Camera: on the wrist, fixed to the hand. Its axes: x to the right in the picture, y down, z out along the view.
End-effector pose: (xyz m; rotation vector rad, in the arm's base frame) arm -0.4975 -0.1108 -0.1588 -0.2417 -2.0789 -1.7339
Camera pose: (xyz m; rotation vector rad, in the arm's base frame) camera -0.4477 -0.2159 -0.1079 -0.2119 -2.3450 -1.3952
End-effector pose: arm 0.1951 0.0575 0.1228 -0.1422 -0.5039 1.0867
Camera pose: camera 0.2111 0.0855 0.0001 0.1561 -0.3865 1.1653
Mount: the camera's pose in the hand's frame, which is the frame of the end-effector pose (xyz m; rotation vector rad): -0.0092 0.0434 -0.1189 0.3044 -0.0604 0.0082
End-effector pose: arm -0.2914 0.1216 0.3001 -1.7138 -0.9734 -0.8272
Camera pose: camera -0.2680 -0.0027 0.3110 -1.4856 -1.0731 -0.5901
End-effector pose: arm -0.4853 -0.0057 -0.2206 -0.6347 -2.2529 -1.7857
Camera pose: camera -0.4707 -0.1142 -0.1564 -0.6417 -2.4869 -1.3936
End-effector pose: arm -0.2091 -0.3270 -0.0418 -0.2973 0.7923 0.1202
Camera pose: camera -0.3061 -0.3222 -0.1235 -0.0024 0.7400 0.0151
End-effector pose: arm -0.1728 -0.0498 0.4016 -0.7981 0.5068 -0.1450
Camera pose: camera -0.2414 -0.0938 0.3043 -0.5014 0.4184 -0.1850
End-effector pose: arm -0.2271 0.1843 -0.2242 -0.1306 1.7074 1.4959
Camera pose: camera -0.3068 0.0906 -0.1928 0.0819 1.8646 1.2157
